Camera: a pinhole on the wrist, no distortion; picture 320 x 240 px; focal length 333.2 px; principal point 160.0 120.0 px. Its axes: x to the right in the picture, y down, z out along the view. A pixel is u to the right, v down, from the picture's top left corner.
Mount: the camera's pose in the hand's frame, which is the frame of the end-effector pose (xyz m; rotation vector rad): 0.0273 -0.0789 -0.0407 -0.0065 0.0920 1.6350
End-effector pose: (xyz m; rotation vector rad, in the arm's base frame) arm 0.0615 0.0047 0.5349 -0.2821 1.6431 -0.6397
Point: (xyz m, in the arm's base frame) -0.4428 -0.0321 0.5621
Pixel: behind the camera
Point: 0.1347 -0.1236 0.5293
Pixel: 113 67
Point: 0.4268 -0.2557 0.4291
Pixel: 126 46
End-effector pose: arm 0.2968 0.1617 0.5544 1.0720 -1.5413 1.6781
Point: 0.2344 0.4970 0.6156
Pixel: behind the camera
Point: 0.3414 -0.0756 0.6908
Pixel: 139 34
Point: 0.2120 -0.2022 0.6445
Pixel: 263 28
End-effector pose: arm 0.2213 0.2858 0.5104 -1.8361 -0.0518 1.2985
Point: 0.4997 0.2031 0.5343
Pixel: behind the camera
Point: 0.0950 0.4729 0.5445
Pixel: 131 167
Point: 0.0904 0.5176 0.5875
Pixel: 66 185
